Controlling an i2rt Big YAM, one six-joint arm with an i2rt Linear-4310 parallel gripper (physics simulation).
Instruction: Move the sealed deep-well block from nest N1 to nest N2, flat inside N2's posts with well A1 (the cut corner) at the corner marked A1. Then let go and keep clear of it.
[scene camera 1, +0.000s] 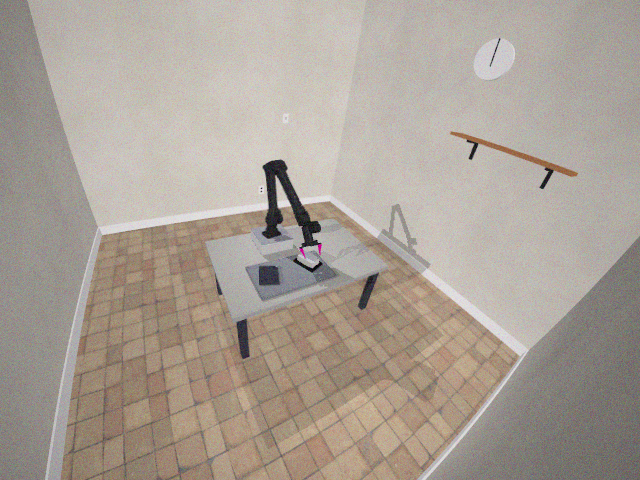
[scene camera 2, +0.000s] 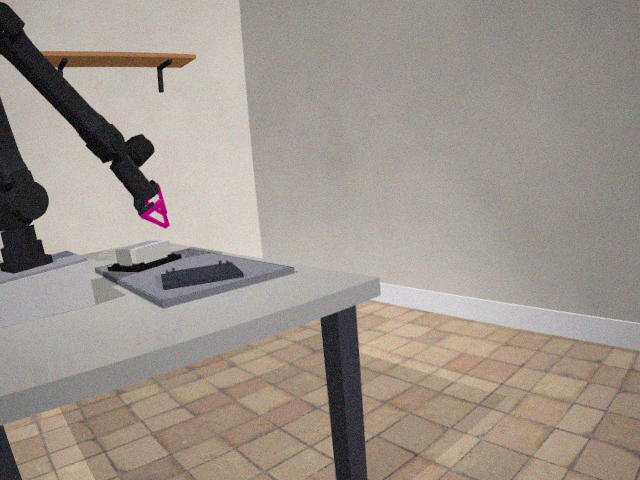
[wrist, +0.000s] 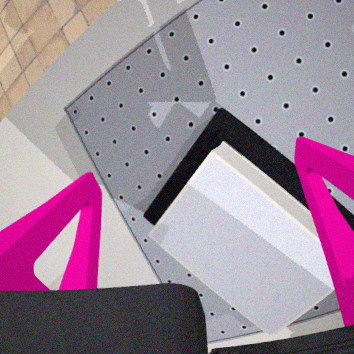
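Seen in the pictures: gripper, fingertip midpoint: (scene camera 1: 312, 257) (scene camera 2: 166, 220) (wrist: 193, 165); arm's base at its link origin: (scene camera 1: 271, 234) (scene camera 2: 26, 266).
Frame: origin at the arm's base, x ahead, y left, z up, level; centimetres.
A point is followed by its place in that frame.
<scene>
The white deep-well block (scene camera 1: 309, 261) @(x 37.1, y 5.2, z -2.4 cm) (scene camera 2: 145, 253) @(x 31.3, y 3.0, z -3.7 cm) (wrist: 240, 250) @(x 33.8, y 7.8, z -2.0 cm) sits in the black nest (scene camera 1: 312, 269) @(x 41.4, y 4.7, z -6.1 cm) (scene camera 2: 136, 268) @(x 26.8, y 0.6, z -6.4 cm) (wrist: 185, 172) @(x 40.5, y 9.1, z -6.2 cm). In the wrist view its small cut corner faces the nest's inner corner. I cannot tell if it lies fully flat. The other nest (scene camera 1: 268, 275) @(x 30.3, y -22.4, z -6.1 cm) (scene camera 2: 201, 275) @(x 27.6, y -24.7, z -6.2 cm), dark blue-grey with small posts, holds no block. Nest and A1 markings are not readable. My gripper (scene camera 1: 311, 255) @(x 40.0, y 4.5, z 3.4 cm) (scene camera 2: 166, 219) @(x 40.0, y 4.5, z 3.4 cm) (wrist: 193, 165) @(x 40.0, y 4.5, z 3.4 cm) is open and empty, its magenta fingers spread above the block and apart from it. In the wrist view the right finger hides part of the block's edge.
Both nests stand on a grey perforated plate (scene camera 1: 292, 285) @(x 44.7, y -14.6, z -7.3 cm) (scene camera 2: 263, 266) @(x 42.1, y -28.2, z -7.3 cm) (wrist: 305, 35) @(x 42.5, y -5.1, z -7.3 cm) on the table (scene camera 1: 230, 279) @(x 18.4, y -42.4, z -8.6 cm) (scene camera 2: 330, 289) @(x 35.7, y -50.9, z -8.7 cm). The arm's base stands on a pale slab (scene camera 1: 258, 241) @(x 1.0, y -11.7, z -1.7 cm) behind the plate. A wooden shelf (scene camera 1: 511, 152) (scene camera 2: 124, 59) hangs on the wall, away from the table.
</scene>
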